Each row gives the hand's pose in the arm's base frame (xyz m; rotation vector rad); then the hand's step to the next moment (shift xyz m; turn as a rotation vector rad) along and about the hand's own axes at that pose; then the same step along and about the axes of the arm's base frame.
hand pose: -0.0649 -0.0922 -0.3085 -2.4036 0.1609 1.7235
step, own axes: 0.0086 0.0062 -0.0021 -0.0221 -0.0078 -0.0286
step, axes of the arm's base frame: 0.0035 -0.0064 -0.0080 0.0209 0.0013 0.0305
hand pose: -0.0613 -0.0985 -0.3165 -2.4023 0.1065 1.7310
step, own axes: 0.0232 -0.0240 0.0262 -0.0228 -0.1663 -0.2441
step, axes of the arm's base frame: -0.0131 0.0295 -0.0275 0.2474 0.1168 0.1135
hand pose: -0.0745 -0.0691 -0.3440 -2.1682 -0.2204 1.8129
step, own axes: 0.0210 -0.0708 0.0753 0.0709 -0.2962 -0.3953
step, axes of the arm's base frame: -0.0643 0.0832 -0.0080 0.4232 0.2479 0.0922
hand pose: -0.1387 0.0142 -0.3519 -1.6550 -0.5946 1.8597
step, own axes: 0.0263 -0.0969 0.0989 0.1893 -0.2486 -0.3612
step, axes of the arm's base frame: -0.0877 0.0936 0.0584 0.3755 0.2943 -0.0219
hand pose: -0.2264 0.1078 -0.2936 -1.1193 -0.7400 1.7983
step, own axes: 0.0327 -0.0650 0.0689 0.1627 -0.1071 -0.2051
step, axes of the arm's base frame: -0.0463 0.0556 0.0694 0.1889 0.2013 -0.0619
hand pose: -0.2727 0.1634 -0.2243 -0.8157 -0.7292 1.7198
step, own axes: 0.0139 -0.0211 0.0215 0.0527 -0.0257 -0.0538
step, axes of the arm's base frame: -0.0089 0.0172 0.0269 0.0460 0.0618 -0.0199
